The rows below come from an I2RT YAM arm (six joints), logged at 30 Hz.
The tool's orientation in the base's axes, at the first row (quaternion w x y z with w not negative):
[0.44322 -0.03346 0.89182 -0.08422]
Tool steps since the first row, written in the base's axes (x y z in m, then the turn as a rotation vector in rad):
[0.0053 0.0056 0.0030 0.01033 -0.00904 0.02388]
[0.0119 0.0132 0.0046 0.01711 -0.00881 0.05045]
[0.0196 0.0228 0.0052 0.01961 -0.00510 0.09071]
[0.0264 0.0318 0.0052 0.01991 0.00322 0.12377]
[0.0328 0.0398 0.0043 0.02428 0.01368 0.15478]
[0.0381 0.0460 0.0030 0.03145 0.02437 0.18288]
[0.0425 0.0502 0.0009 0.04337 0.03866 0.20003]
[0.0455 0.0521 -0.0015 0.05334 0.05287 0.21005]
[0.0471 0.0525 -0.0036 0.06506 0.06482 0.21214]
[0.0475 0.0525 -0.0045 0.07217 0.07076 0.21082]
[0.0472 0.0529 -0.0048 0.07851 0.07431 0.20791]
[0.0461 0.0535 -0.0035 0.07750 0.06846 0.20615]
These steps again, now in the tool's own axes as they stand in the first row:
[-0.0063 0.0050 0.0018 -0.02378 -0.01303 -0.00484]
[-0.0126 0.0123 0.0052 -0.04876 -0.01748 -0.01523]
[-0.0190 0.0218 0.0098 -0.08238 -0.02104 -0.03756]
[-0.0243 0.0307 0.0141 -0.10962 -0.01880 -0.05792]
[-0.0286 0.0389 0.0188 -0.13801 -0.01402 -0.07409]
[-0.0316 0.0453 0.0230 -0.16584 -0.00846 -0.08633]
[-0.0332 0.0499 0.0273 -0.18843 0.00269 -0.08873]
[-0.0333 0.0522 0.0308 -0.20424 0.01502 -0.08845]
[-0.0327 0.0530 0.0333 -0.21457 0.02657 -0.08180]
[-0.0323 0.0532 0.0342 -0.21863 0.03276 -0.07607]
[-0.0319 0.0536 0.0340 -0.22066 0.03687 -0.06973]
[-0.0323 0.0539 0.0323 -0.21788 0.03141 -0.06878]

